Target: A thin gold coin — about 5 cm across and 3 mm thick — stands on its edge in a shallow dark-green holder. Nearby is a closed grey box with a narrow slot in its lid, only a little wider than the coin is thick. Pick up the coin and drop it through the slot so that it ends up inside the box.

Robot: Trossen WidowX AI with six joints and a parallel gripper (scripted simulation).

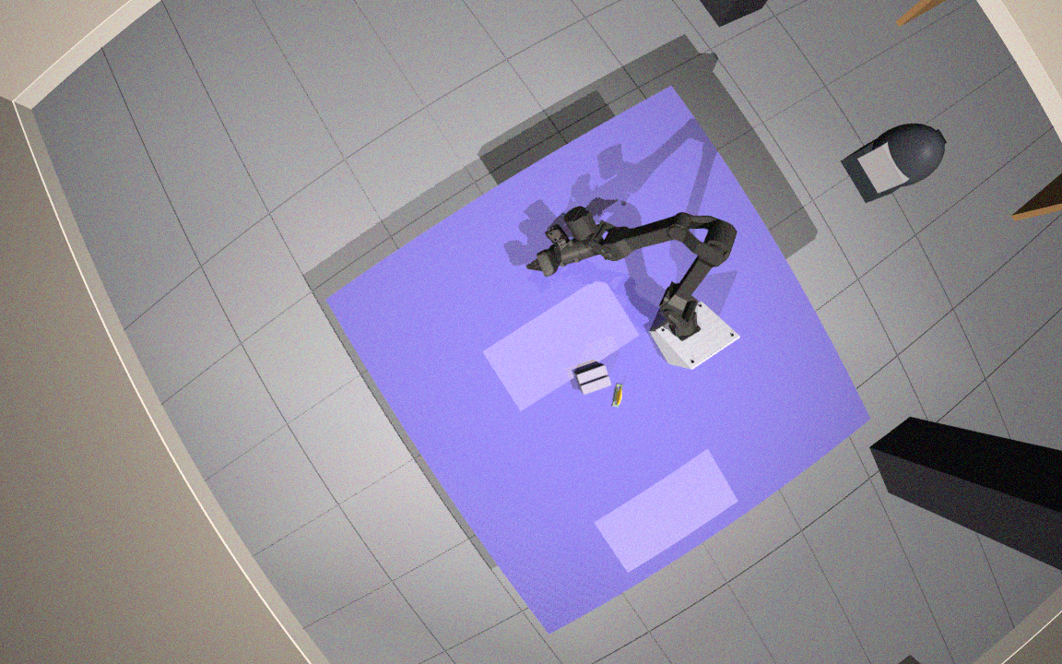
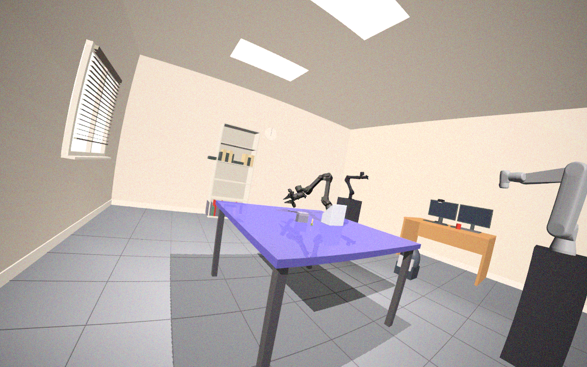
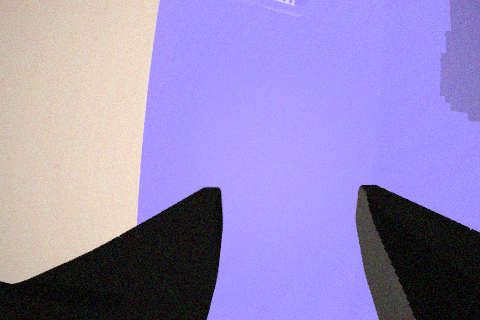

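The gold coin lies 40 mm behind my gripper tip, 450 mm to the left of it and 80 mm below it.
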